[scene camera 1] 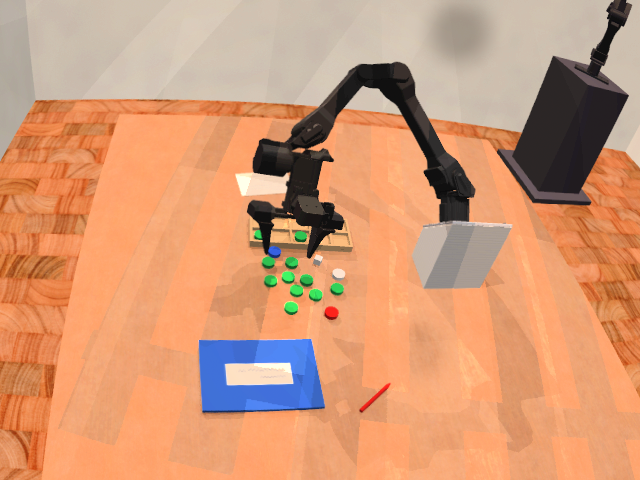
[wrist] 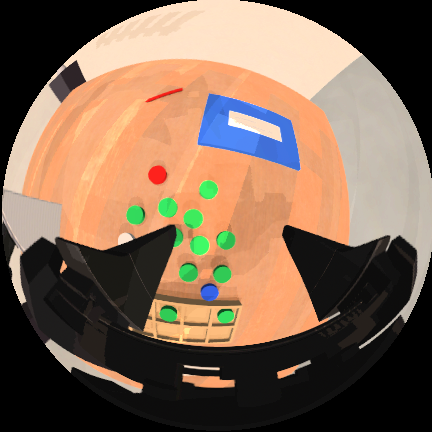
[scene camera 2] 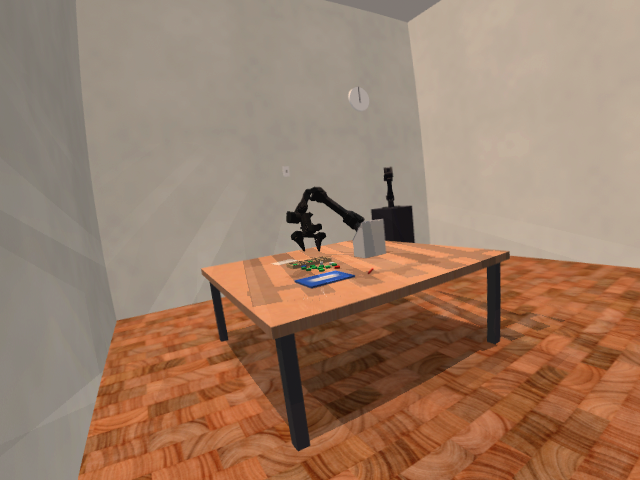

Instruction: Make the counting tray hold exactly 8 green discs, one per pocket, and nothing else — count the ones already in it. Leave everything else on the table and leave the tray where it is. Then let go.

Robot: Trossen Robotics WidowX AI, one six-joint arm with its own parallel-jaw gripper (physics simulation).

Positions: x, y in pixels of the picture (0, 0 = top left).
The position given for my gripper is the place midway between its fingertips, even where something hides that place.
Scene:
My gripper [scene camera 1: 287, 256] is open, with nothing in its grasp. Also in view: a wooden counting tray [scene camera 1: 282, 235].

